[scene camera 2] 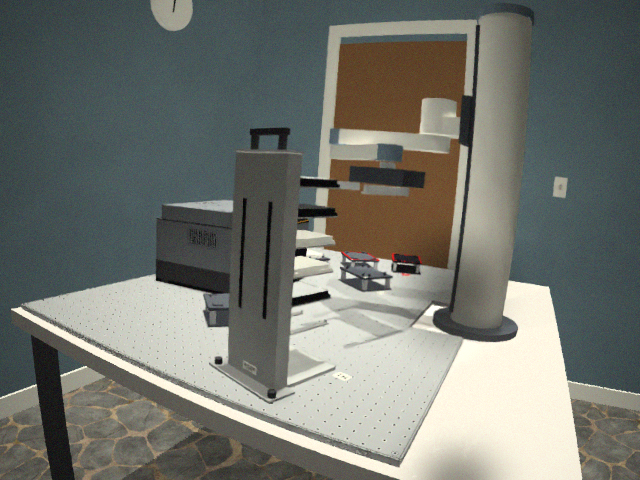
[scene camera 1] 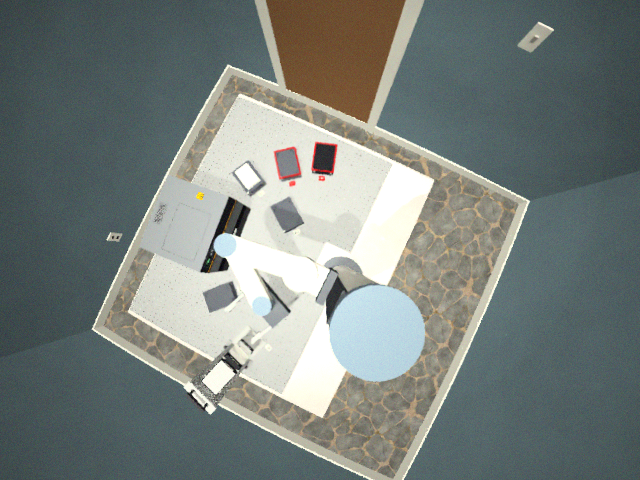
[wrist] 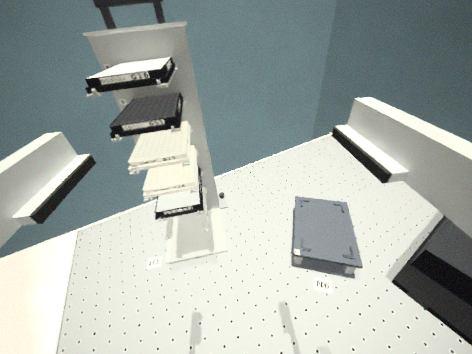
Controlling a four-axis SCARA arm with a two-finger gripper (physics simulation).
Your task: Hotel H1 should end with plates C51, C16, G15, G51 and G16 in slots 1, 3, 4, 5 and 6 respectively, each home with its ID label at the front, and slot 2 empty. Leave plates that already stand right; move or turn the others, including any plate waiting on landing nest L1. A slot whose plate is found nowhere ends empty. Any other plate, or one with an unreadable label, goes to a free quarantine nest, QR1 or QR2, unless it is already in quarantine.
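Note:
My open, empty gripper faces hotel H1, apart from it, near top-plate height in scene camera 2. A white-topped plate in the top slot reads like G16. The black plate below reads like G51. Two cream plates, an upper and a lower, follow, labels blurred. Under them is a black plate, label unreadable. The lowest supports are bare. A white-topped plate sits on a back nest.
Nest N6 stands right of the hotel in the wrist view. The grey device is beyond it. A grey nest and two red-rimmed nests, one grey and one black inside, stand farther back.

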